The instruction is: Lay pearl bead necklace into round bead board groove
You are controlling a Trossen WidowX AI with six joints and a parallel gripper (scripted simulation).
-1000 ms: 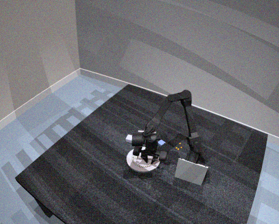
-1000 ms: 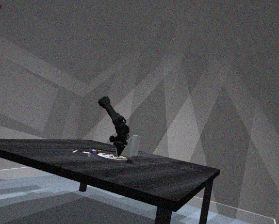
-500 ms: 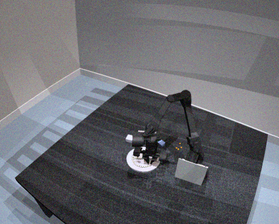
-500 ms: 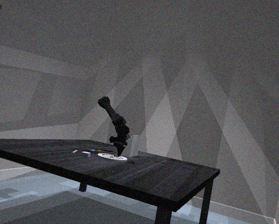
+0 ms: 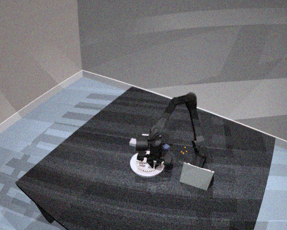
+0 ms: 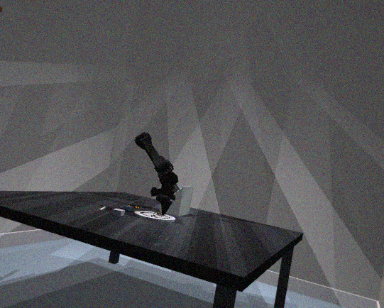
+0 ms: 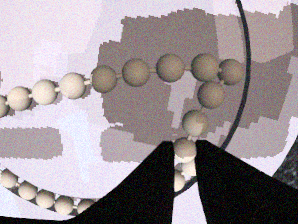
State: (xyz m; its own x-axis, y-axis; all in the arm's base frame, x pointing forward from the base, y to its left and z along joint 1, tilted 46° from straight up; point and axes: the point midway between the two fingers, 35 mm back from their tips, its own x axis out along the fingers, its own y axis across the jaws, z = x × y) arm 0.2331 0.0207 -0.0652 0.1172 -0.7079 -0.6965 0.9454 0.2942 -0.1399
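My gripper tip is now 5 cm short of the round white bead board, 2 cm to the left of it and 1 cm above it. The rest, counted from my gripper tip: small white block 22 cm ahead, 11 cm to the right; small blue cube 3 cm ahead, 19 cm to the right, 1 cm below; thin white stick 17 cm ahead, 24 cm to the right, 1 cm below.
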